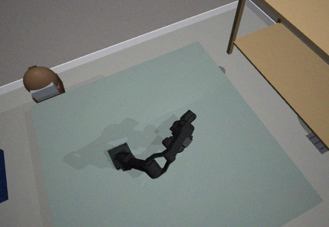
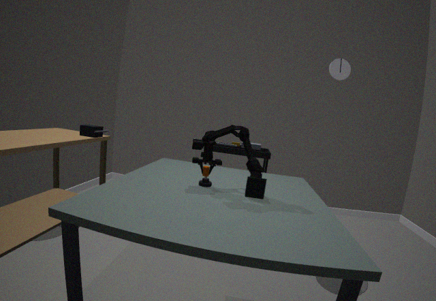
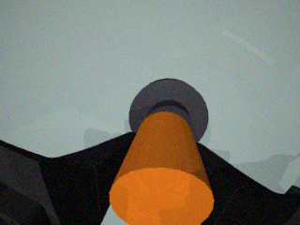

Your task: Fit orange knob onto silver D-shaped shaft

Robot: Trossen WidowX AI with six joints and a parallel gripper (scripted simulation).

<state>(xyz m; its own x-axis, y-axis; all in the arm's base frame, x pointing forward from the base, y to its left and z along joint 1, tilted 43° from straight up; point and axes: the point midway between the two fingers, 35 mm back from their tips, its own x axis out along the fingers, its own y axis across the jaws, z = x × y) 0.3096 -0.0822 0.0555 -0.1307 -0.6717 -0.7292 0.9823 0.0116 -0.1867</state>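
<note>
Now: gripper tip 40 mm above the dark round pedestal. The rest, counted from my gripper tip: orange knob: 30 mm above.
</note>
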